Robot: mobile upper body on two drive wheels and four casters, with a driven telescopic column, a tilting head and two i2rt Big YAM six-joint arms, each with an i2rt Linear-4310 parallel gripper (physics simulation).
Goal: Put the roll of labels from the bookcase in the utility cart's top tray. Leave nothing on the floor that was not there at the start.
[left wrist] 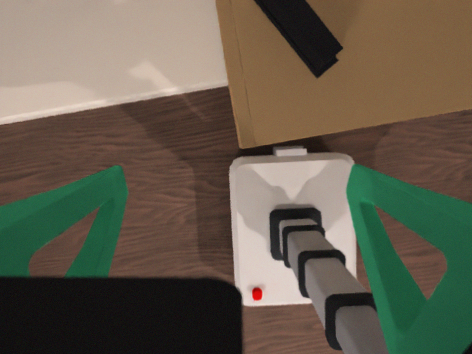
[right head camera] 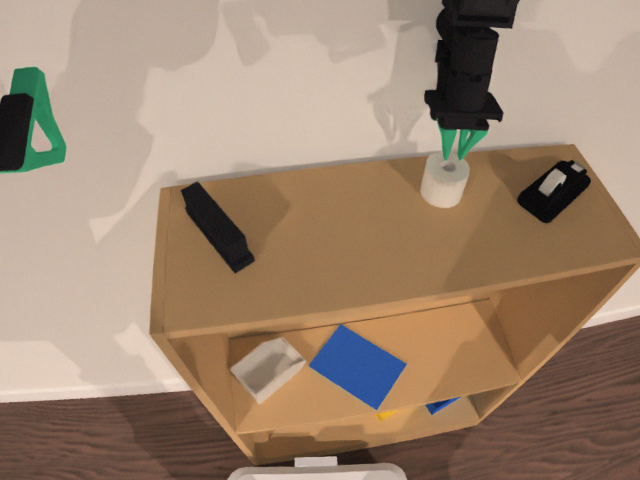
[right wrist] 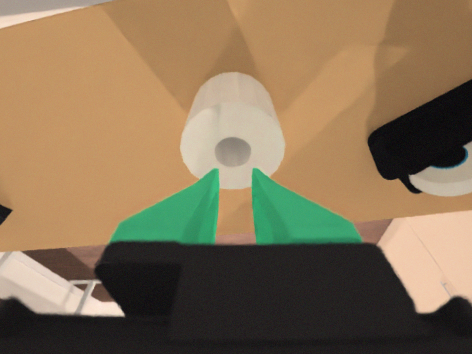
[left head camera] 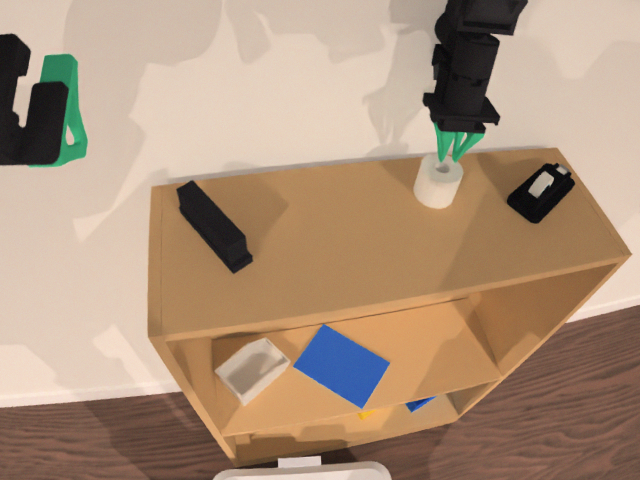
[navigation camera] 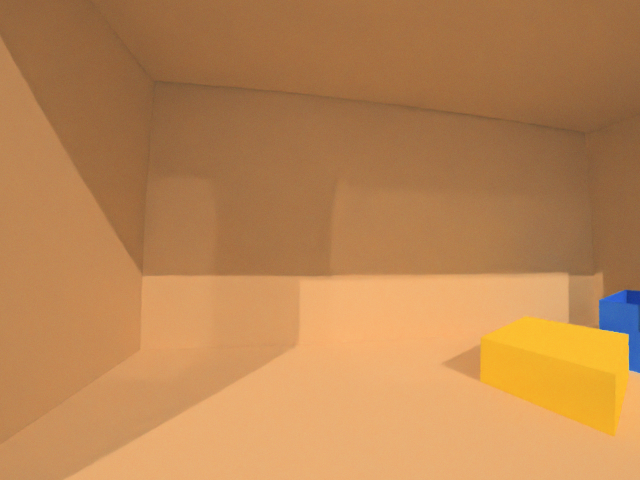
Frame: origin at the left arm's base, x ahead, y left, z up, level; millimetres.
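Seen in the pictures: left gripper, between the fingertips: (left wrist: 236,178) (right head camera: 12,156) (left head camera: 26,150); right gripper, between the fingertips: (right head camera: 452,158) (right wrist: 235,177) (left head camera: 447,159).
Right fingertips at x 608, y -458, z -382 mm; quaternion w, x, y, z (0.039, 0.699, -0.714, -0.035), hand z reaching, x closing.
Offsets run from my right fingertips to a thing's top centre. "pt": to the spot under its first point. Level surfaces: height alone.
The white roll of labels @(pt 27 mm back, 18 mm left, 21 mm down) (left head camera: 437,181) stands upright on the bookcase top @(80 mm down) (left head camera: 361,232), near its back edge; it also shows in the right head view (right head camera: 445,182) and the right wrist view (right wrist: 233,131). My right gripper (left head camera: 450,154) points down just above the roll's top. Its green fingers (right wrist: 234,173) are nearly together, with nothing between them. My left gripper (left head camera: 56,110) is open and empty, held high at the far left, over the floor (left wrist: 236,175). The utility cart is not in view.
A long black block @(75 mm back, 363 mm left, 26 mm down) (left head camera: 213,226) lies on the left of the bookcase top and a black tape dispenser @(1 mm ahead, 212 mm right, 11 mm down) (left head camera: 541,191) to the right of the roll. A white tray @(pt 76 mm back, 349 mm left, 645 mm down) (left head camera: 251,370) and blue book @(69 mm back, 113 mm left, 649 mm down) (left head camera: 341,365) sit on the shelf below. My base (left wrist: 291,228) stands against the bookcase.
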